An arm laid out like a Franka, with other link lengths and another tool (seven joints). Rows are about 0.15 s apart.
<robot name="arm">
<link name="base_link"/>
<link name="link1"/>
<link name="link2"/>
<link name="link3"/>
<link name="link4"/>
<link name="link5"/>
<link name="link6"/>
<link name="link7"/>
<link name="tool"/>
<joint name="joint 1" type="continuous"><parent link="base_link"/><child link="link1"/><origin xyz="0 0 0.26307" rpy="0 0 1.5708"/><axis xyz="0 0 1"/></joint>
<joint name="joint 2" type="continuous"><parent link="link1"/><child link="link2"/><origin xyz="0 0 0" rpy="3.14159 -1.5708 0"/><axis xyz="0 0 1"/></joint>
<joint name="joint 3" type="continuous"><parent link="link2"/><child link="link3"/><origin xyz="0.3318 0 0" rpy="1.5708 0 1.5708"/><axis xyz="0 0 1"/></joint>
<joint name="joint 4" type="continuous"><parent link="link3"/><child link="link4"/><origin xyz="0.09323 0 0" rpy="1.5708 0 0"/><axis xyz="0 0 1"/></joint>
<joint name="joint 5" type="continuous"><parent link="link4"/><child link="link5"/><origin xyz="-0.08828 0.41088 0" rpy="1.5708 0 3.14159"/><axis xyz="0 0 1"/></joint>
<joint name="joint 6" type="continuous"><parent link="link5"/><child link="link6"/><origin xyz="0 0 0" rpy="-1.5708 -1.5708 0"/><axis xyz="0 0 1"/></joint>
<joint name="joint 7" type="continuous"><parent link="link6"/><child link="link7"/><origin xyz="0 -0.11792 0" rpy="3.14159 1.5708 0"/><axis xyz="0 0 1"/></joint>
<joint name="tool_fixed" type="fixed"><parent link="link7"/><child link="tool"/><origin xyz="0.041 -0.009 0.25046" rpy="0.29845 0 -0.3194"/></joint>
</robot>
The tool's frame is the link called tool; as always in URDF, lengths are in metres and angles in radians. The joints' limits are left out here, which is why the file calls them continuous.
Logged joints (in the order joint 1, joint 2, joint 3, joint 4, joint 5, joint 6, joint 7), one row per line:
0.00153 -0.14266 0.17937 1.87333 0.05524 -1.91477 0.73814
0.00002 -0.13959 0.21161 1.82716 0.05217 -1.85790 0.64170
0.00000 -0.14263 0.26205 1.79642 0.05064 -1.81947 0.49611
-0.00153 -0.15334 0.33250 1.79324 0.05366 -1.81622 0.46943
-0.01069 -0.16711 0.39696 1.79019 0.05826 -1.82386 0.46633
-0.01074 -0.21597 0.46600 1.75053 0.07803 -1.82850 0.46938
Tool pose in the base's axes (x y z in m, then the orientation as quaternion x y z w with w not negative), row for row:
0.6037 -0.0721 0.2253 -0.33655 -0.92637 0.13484 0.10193
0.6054 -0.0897 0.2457 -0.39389 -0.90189 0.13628 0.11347
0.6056 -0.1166 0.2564 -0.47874 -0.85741 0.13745 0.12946
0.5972 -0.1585 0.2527 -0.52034 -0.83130 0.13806 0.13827
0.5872 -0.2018 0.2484 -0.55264 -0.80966 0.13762 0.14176
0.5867 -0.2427 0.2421 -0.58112 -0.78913 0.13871 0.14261
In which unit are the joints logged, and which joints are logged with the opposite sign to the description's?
The joints are logged in radians. Opposite sign: joint 2, joint 3, joint 4, joint 6, joint 7.
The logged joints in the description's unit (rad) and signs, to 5 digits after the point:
0.00153 0.14266 -0.17937 -1.87333 0.05524 1.91477 -0.73814
0.00002 0.13959 -0.21161 -1.82716 0.05217 1.85790 -0.64170
0.00000 0.14263 -0.26205 -1.79642 0.05064 1.81947 -0.49611
-0.00153 0.15334 -0.33250 -1.79324 0.05366 1.81622 -0.46943
-0.01069 0.16711 -0.39696 -1.79019 0.05826 1.82386 -0.46633
-0.01074 0.21597 -0.46600 -1.75053 0.07803 1.82850 -0.46938

